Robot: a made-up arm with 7 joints. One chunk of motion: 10 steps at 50 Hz.
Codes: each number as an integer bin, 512 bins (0 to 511) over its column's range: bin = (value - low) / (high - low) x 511, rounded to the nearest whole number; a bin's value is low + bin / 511 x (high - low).
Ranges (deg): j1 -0.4..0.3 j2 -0.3..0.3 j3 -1..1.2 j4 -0.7..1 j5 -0.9..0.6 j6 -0.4..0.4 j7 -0.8..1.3
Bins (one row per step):
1: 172 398 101 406 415 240 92
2: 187 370 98 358 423 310 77
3: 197 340 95 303 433 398 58
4: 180 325 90 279 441 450 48
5: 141 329 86 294 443 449 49
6: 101 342 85 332 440 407 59
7: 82 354 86 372 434 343 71
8: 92 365 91 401 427 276 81
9: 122 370 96 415 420 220 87
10: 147 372 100 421 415 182 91
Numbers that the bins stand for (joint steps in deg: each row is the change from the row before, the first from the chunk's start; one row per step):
1: -0.164 0.167 -0.565 0.651 0.318 -0.024 -0.422
2: -0.144 0.134 -0.578 0.491 0.342 0.085 -0.484
3: -0.130 0.099 -0.591 0.308 0.371 0.223 -0.562
4: -0.153 0.082 -0.613 0.228 0.395 0.305 -0.603
5: -0.207 0.086 -0.630 0.278 0.400 0.303 -0.599
6: -0.262 0.102 -0.634 0.405 0.392 0.237 -0.558
7: -0.288 0.116 -0.630 0.538 0.374 0.137 -0.508
8: -0.274 0.129 -0.608 0.634 0.353 0.032 -0.467
9: -0.233 0.134 -0.587 0.681 0.333 -0.056 -0.442
10: -0.199 0.137 -0.569 0.701 0.318 -0.115 -0.426

